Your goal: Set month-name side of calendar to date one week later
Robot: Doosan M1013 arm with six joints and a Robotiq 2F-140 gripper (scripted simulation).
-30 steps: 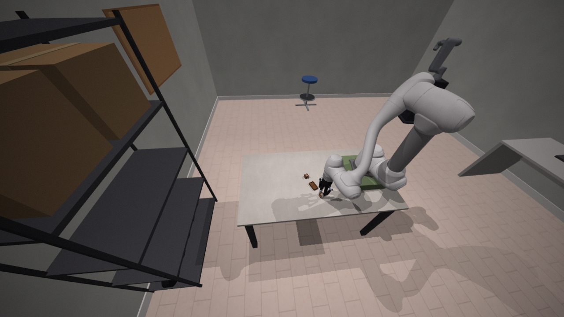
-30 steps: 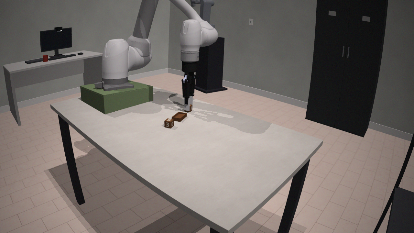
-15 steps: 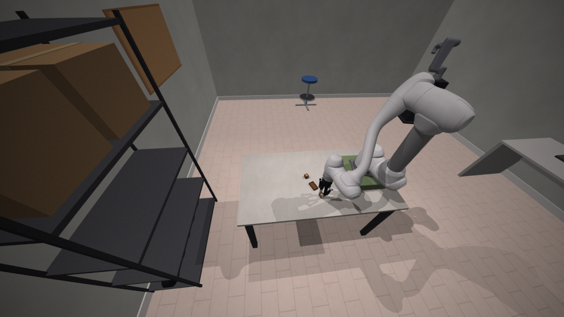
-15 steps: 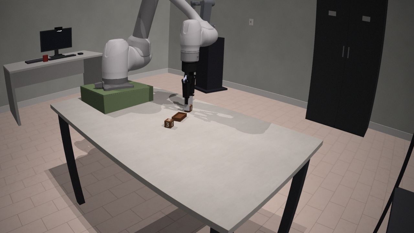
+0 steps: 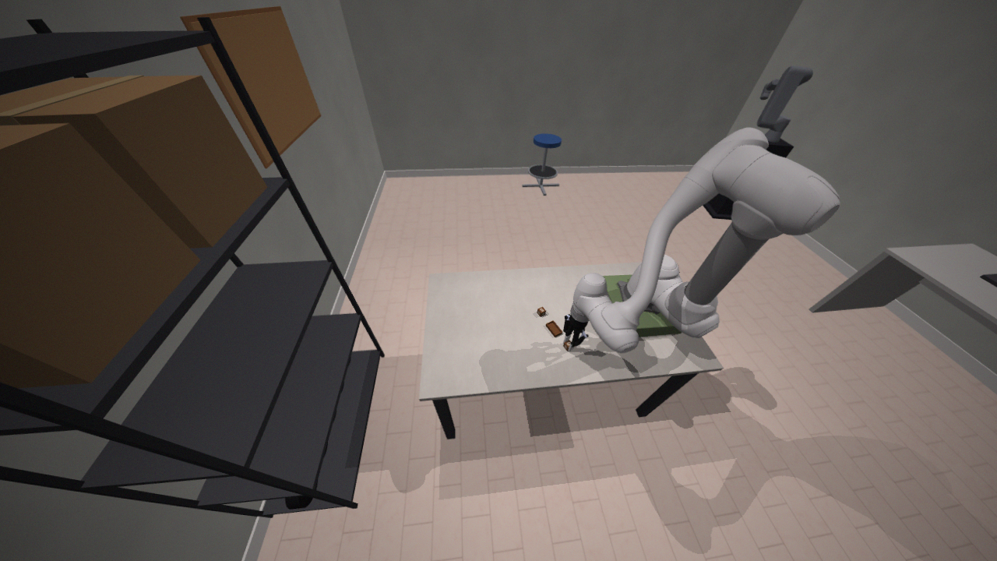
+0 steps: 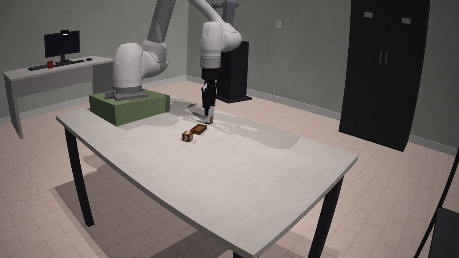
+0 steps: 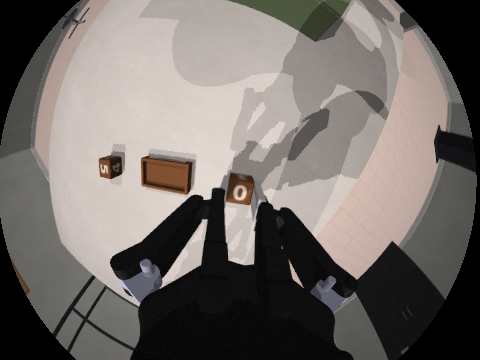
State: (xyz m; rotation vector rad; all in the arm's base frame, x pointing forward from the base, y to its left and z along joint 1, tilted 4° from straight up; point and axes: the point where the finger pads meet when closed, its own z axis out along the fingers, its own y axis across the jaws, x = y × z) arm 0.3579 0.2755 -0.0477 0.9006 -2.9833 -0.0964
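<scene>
My hand is 12 cm short of the brown cube, 18 cm to the left of it and 3 cm above it. Round my hand: brown tray 6 cm ahead, 9 cm to the right, 3 cm below.
</scene>
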